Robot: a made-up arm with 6 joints. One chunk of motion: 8 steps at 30 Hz.
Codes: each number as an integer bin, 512 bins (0 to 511) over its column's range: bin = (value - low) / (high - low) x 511, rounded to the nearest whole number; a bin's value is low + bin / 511 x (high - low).
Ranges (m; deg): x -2.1..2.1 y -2.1..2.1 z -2.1..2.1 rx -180..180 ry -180..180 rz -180..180
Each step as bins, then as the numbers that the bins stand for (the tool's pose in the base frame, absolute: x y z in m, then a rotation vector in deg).
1 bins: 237 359 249 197 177 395
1 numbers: -0.1521 0.8507 -0.0534 -41.21 -55.30 98.28
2 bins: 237 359 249 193 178 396
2 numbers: -0.1521 0.8507 -0.0534 -44.03 -54.60 98.98
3 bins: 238 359 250 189 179 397
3 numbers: -0.1438 0.8507 -0.0452 -46.85 -53.89 99.69
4 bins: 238 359 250 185 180 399
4 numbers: -0.1438 0.8507 -0.0452 -49.67 -53.19 101.10
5 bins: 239 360 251 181 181 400
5 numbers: -0.1356 0.8589 -0.0370 -52.49 -52.49 101.80
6 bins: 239 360 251 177 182 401
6 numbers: -0.1356 0.8589 -0.0370 -55.30 -51.78 102.50
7 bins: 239 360 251 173 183 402
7 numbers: -0.1356 0.8589 -0.0370 -58.12 -51.08 103.21
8 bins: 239 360 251 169 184 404
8 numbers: -0.1356 0.8589 -0.0370 -60.94 -50.37 104.62
